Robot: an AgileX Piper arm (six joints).
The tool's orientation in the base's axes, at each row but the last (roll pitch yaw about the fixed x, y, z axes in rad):
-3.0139, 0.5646, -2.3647
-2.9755, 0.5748, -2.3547
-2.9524, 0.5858, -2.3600
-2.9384, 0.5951, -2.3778
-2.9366, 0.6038, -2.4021
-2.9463, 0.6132, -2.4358
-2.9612, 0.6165, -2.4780
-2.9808, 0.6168, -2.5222
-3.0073, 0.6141, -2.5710
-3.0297, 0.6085, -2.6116
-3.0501, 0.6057, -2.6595
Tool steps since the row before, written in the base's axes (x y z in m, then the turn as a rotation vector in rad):
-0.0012, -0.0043, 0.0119, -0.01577, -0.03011, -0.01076
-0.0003, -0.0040, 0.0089, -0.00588, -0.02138, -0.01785
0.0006, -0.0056, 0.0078, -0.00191, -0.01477, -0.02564
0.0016, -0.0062, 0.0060, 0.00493, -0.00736, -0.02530
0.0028, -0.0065, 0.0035, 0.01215, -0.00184, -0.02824
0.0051, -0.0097, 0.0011, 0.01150, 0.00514, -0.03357
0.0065, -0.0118, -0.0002, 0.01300, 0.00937, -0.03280
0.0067, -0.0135, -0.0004, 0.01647, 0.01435, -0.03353
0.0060, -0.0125, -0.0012, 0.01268, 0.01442, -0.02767
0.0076, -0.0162, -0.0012, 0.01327, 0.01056, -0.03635
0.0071, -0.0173, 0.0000, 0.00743, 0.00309, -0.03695
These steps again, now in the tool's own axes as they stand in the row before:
-0.0031, -0.0038, -0.0117, 0.03309, -0.01138, -0.00683
-0.0023, -0.0041, -0.0086, 0.02590, -0.01004, 0.00624
-0.0014, -0.0059, -0.0075, 0.02397, -0.00618, 0.01632
-0.0008, -0.0068, -0.0055, 0.01545, -0.00449, 0.02144
-0.0001, -0.0074, -0.0027, 0.00967, -0.00372, 0.02900
0.0013, -0.0109, -0.0002, 0.00943, 0.00320, 0.03444
0.0019, -0.0133, 0.0013, 0.00590, 0.00585, 0.03555
0.0022, -0.0149, 0.0013, 0.00166, 0.00849, 0.03907
0.0021, -0.0136, 0.0018, 0.00086, 0.00969, 0.03224
0.0020, -0.0177, 0.0020, 0.00700, 0.00679, 0.03891
0.0014, -0.0186, 0.0007, 0.01445, 0.00249, 0.03486

